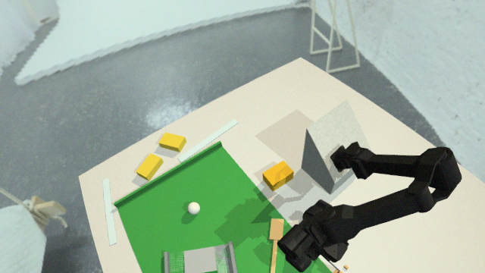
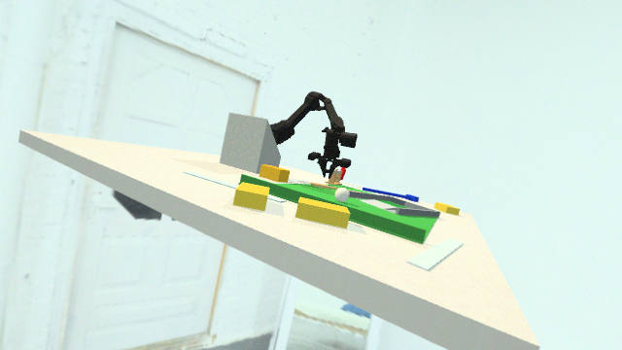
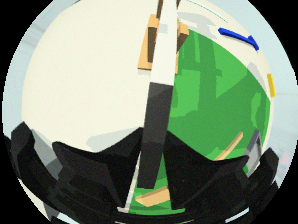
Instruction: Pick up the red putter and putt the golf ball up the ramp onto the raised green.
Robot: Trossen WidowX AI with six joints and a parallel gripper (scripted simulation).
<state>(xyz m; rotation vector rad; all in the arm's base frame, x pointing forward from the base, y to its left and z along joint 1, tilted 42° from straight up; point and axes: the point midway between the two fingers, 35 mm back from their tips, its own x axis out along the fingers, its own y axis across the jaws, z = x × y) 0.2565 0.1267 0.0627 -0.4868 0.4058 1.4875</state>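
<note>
Now: the red putter 110 mm to the left of my gripper tip, 30 mm above it and 10 mm behind it. Also, from my gripper tip: blue putter 300 mm to the left, 260 mm ahead, 20 mm below; white golf ball 380 mm to the right, 190 mm ahead, 10 mm below; green mat 220 mm ahead, 210 mm to the right, 30 mm below.
</note>
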